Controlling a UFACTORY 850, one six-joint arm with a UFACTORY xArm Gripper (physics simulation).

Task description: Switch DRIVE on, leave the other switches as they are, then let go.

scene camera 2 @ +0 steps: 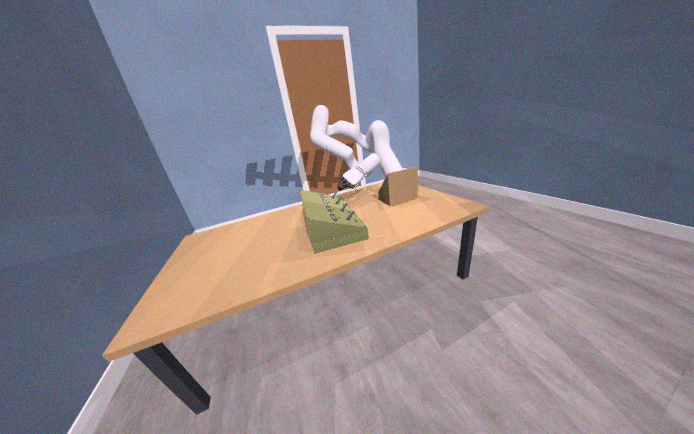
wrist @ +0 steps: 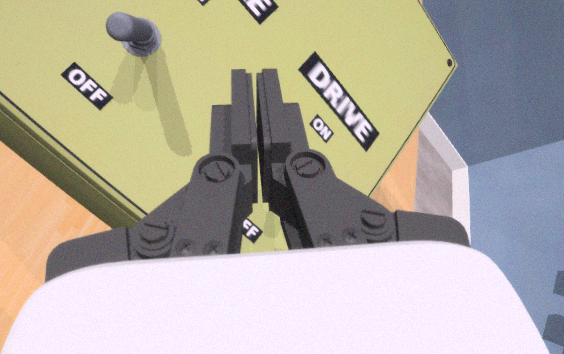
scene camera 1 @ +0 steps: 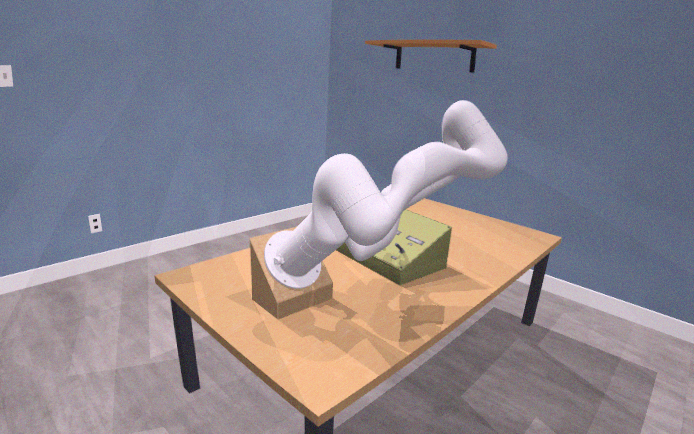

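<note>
The green switch box (scene camera 1: pixel 429 231) (scene camera 2: pixel 335 234) (wrist: pixel 395 60) has a sloping panel. In the wrist view the DRIVE label (wrist: pixel 339 101) and its ON mark (wrist: pixel 321 128) lie right of my fingers. Part of an OFF mark (wrist: pixel 251 229) shows between the finger linkages. The DRIVE lever is hidden in the wrist view, so its position cannot be told. My gripper (wrist: pixel 253 101) (scene camera 2: pixel 341 186) is shut with nothing between the fingers, low over the panel's far end in scene camera 2. Whether it touches the lever is unclear. The arm hides it in scene camera 1.
A neighbouring switch lever (wrist: pixel 124 28) leans left in the wrist view, above its OFF mark (wrist: pixel 86 86). Another lever (scene camera 1: pixel 399 249) stands near the box's near end in scene camera 1. The arm's wedge-shaped base block (scene camera 1: pixel 301 301) (scene camera 2: pixel 402 187) stands on the table (scene camera 1: pixel 332 381) (scene camera 2: pixel 220 276).
</note>
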